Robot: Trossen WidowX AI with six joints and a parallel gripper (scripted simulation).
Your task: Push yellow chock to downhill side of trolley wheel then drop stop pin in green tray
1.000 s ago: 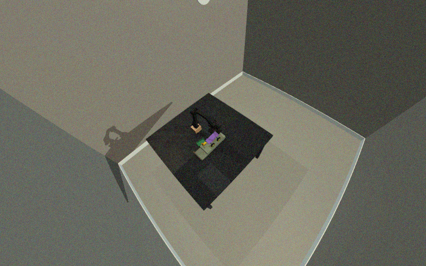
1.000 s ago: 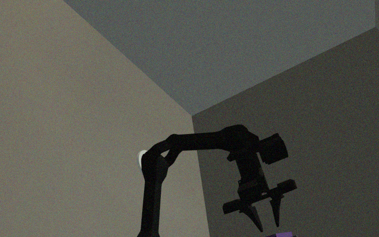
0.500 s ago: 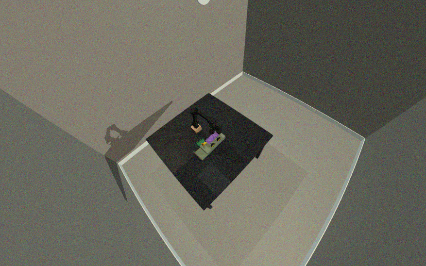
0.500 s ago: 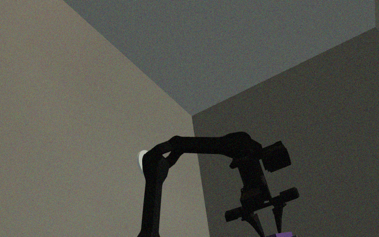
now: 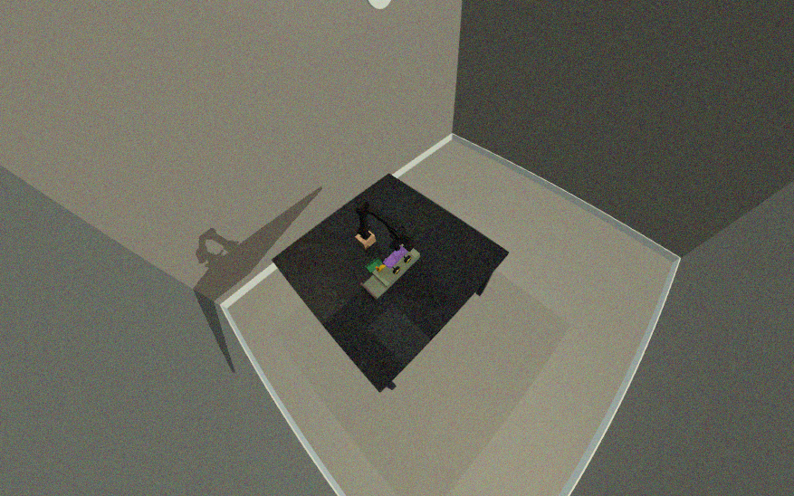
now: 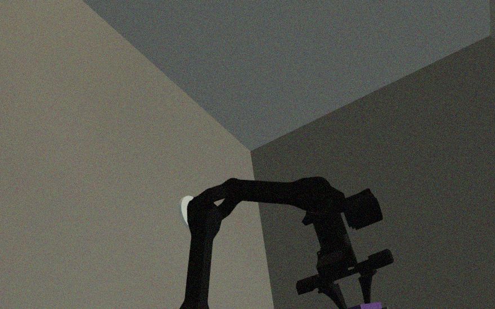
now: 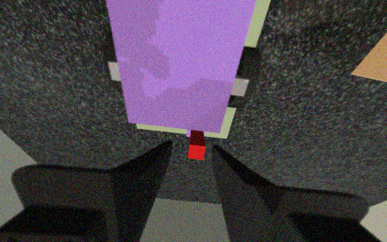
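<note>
Right now my gripper tip is 30 mm above the red-headed stop pin and 10 mm to the right of it. The rest, counted from my gripper tip: green tray 190 mm to the right, 170 mm below, 150 mm behind; then purple trolley 110 mm to the right, 40 mm below; then yellow chock 210 mm to the right, 80 mm below, 70 mm behind.
</note>
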